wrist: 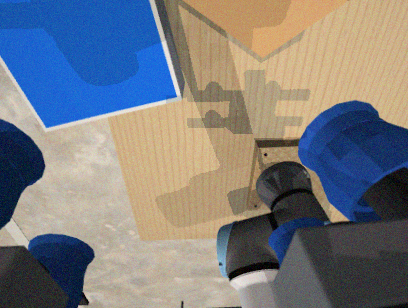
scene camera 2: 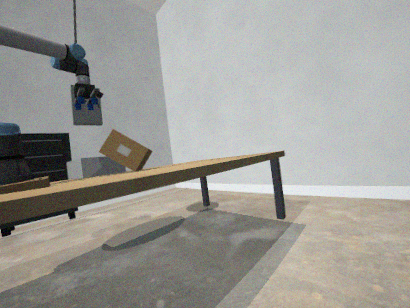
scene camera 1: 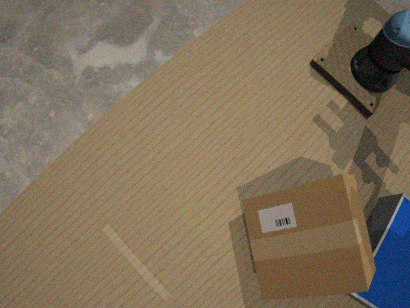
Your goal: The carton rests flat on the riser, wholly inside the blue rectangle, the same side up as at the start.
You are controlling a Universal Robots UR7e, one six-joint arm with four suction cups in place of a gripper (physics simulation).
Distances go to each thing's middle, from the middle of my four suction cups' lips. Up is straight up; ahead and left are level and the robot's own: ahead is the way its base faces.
My suction cup is 20 cm short of the brown carton [scene camera 1: 313,238], 8 cm to the left of it and 31 cm above it. Round my suction cup: grey riser [scene camera 2: 94,166] (5 cm ahead, 19 cm to the left, 38 cm below).
